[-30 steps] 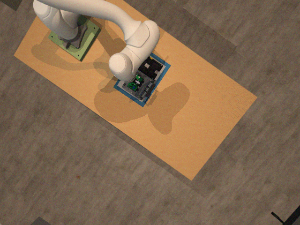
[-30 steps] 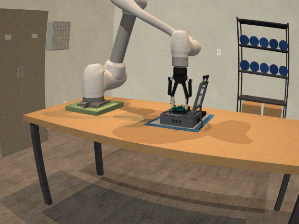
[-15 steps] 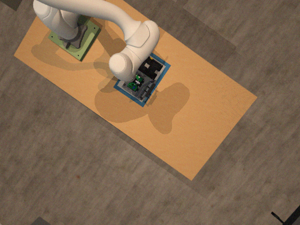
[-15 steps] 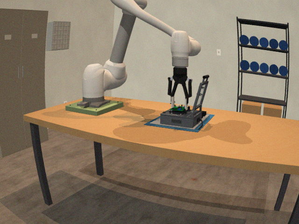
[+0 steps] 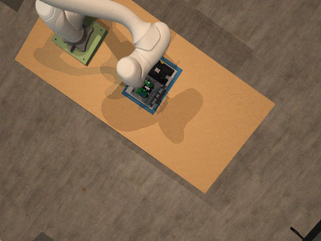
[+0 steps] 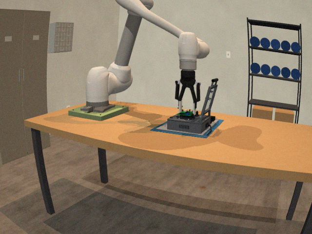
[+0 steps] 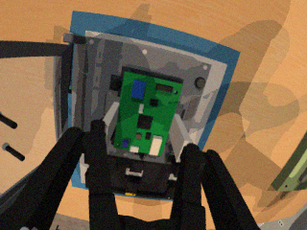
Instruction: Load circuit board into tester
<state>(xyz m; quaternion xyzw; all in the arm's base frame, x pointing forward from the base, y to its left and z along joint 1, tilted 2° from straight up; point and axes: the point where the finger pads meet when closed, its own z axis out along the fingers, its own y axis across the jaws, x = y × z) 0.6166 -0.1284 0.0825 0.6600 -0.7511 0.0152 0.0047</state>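
My gripper is now 20 mm above the green circuit board. Round my hand: lid 120 mm ahead, 20 mm to the right, 80 mm above; latch hook 50 mm behind, 70 mm to the left, 10 mm below; grey tester 40 mm ahead, 30 mm to the left, 10 mm above.
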